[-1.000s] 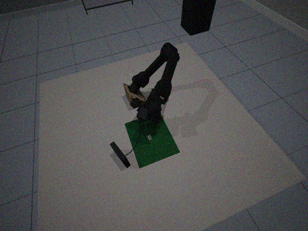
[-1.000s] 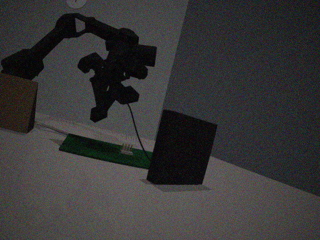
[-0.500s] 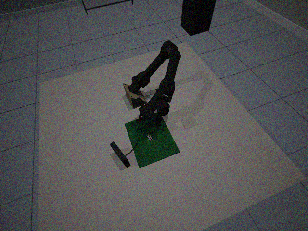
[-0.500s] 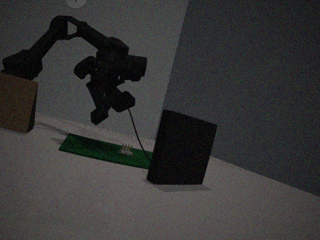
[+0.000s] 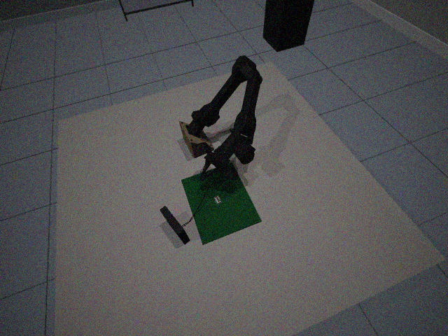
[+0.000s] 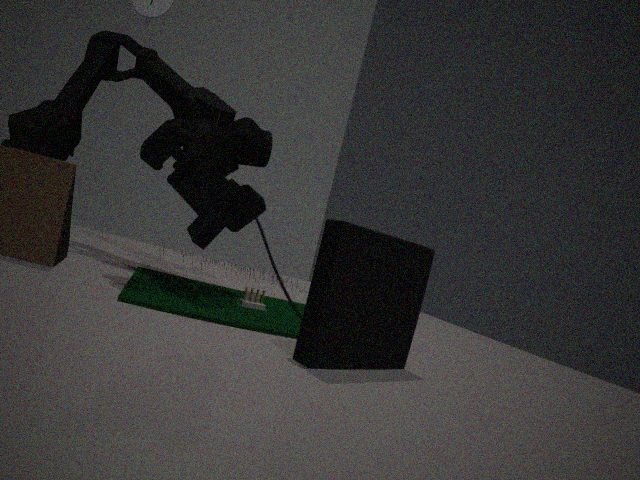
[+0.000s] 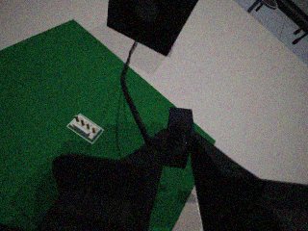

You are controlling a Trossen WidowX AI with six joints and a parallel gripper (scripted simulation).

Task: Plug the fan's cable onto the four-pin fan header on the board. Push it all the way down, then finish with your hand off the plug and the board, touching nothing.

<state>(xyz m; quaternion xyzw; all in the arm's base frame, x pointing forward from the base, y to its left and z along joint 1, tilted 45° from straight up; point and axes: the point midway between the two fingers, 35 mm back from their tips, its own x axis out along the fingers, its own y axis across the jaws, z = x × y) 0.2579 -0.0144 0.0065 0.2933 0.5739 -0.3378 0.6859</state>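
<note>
Right now my gripper tip is 10 cm above the white four-pin fan header, 8 cm short of it and 2 cm to the right of it. From my gripper tip the other things lie so: green board 11 cm below, 7 cm ahead, 3 cm to the left; black fan 15 cm to the right, 13 cm ahead, 4 cm below; black plug 1 cm below.
</note>
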